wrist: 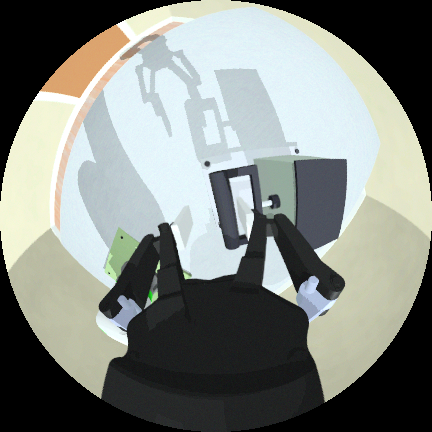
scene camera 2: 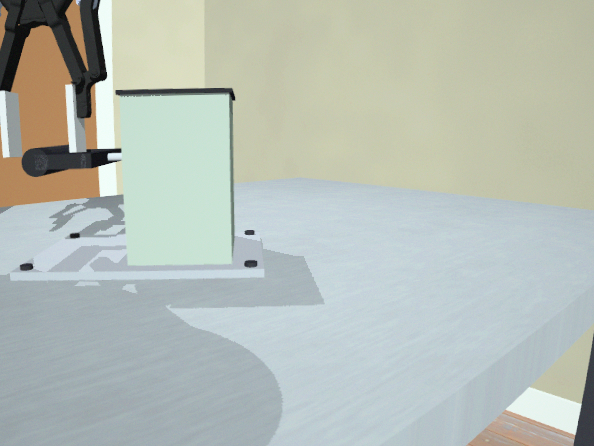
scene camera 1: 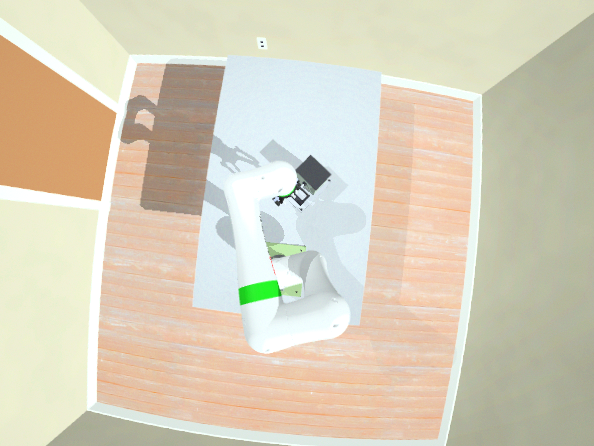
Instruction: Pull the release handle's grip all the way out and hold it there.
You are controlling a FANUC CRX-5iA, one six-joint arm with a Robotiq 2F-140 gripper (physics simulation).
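Observation:
The release handle's dark grip bar (scene camera 2: 37,162) (wrist: 223,207) is the outer side of a rectangular loop. A short light rod (scene camera 2: 114,157) (wrist: 267,204) joins the loop to the pale green housing with a dark top (scene camera 1: 313,172) (scene camera 2: 177,180) (wrist: 320,200). My gripper (scene camera 1: 290,196) (scene camera 2: 44,145) (wrist: 213,210) is partly open and empty, pointing down over the handle. In the wrist view one pad shows outside the bar and the other over the loop's opening. In scene camera 2 the fingertips are around the height of the bar's top; contact cannot be told.
The housing stands on a light base plate (scene camera 2: 150,274) (wrist: 250,154) with dark bolts, on the pale table (scene camera 1: 300,100) (scene camera 2: 400,300) (wrist: 300,100). The green plates (scene camera 1: 287,249) (wrist: 120,245) at the arm's base lie on the side away from the housing.

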